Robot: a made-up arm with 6 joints. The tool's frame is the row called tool. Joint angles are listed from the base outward.
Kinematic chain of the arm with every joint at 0, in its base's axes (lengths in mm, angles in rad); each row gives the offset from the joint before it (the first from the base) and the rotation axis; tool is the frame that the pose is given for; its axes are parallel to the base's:
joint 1: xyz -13 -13 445 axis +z
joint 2: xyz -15 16 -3 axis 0 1 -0.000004
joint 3: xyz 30 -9 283 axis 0 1 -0.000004
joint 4: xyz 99 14 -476 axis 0 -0.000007 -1
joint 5: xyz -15 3 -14 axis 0 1 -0.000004
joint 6: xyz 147 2 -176 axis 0 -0.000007 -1
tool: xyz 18 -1 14
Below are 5 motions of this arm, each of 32 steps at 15 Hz.
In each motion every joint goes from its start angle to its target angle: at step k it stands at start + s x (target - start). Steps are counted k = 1, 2, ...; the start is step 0. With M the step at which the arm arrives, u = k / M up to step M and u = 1 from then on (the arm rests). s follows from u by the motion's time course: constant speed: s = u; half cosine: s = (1 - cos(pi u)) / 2; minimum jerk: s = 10 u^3 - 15 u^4 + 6 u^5.
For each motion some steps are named. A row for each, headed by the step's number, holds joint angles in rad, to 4 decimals.
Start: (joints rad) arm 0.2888 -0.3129 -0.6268 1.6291 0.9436 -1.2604
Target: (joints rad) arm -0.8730 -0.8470 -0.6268 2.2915 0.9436 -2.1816
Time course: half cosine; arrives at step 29
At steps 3, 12, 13, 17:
3: 0.2584 -0.3269 -0.6268 1.6464 0.9436 -1.2845
12: -0.1367 -0.5085 -0.6268 1.8717 0.9436 -1.5978
13: -0.1981 -0.5367 -0.6268 1.9067 0.9436 -1.6465
17: -0.4475 -0.6514 -0.6268 2.0489 0.9436 -1.8442

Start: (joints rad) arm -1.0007 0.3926 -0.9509 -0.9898 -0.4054 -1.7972
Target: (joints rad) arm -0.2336 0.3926 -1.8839 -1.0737 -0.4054 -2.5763
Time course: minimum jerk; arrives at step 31
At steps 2, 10, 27, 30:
2: -0.9988 0.3926 -0.9532 -0.9900 -0.4054 -1.7991
10: -0.8517 0.3926 -1.1321 -1.0061 -0.4054 -1.9485
27: -0.2471 0.3926 -1.8675 -1.0722 -0.4054 -2.5626
30: -0.2338 0.3926 -1.8836 -1.0737 -0.4054 -2.5761

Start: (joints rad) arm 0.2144 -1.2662 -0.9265 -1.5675 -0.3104 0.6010
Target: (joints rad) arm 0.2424 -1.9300 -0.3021 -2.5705 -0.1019 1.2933
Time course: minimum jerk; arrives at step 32
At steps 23, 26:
23: 0.2385 -1.8376 -0.3890 -2.4309 -0.1309 1.1969
26: 0.2410 -1.8976 -0.3326 -2.5216 -0.1121 1.2595

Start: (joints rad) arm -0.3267 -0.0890 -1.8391 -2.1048 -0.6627 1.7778
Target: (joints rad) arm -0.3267 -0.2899 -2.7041 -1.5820 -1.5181 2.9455
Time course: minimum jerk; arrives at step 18
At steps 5, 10, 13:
5: -0.3267 -0.1161 -1.9558 -2.0342 -0.7781 1.9354
10: -0.3267 -0.2102 -2.3610 -1.7894 -1.1788 2.4823
13: -0.3267 -0.2628 -2.5874 -1.6526 -1.4027 2.7879

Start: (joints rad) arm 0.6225 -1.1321 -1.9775 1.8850 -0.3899 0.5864
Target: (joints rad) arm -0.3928 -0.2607 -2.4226 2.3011 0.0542 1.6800
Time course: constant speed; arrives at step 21
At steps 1, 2, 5, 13, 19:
1: 0.5742 -1.0906 -1.9987 1.9048 -0.3688 0.6385
2: 0.5258 -1.0491 -2.0199 1.9246 -0.3476 0.6906
5: 0.3808 -0.9246 -2.0835 1.9841 -0.2842 0.8468
13: -0.0060 -0.5927 -2.2530 2.1426 -0.1150 1.2634
19: -0.2961 -0.3437 -2.3802 2.2615 0.0119 1.5758

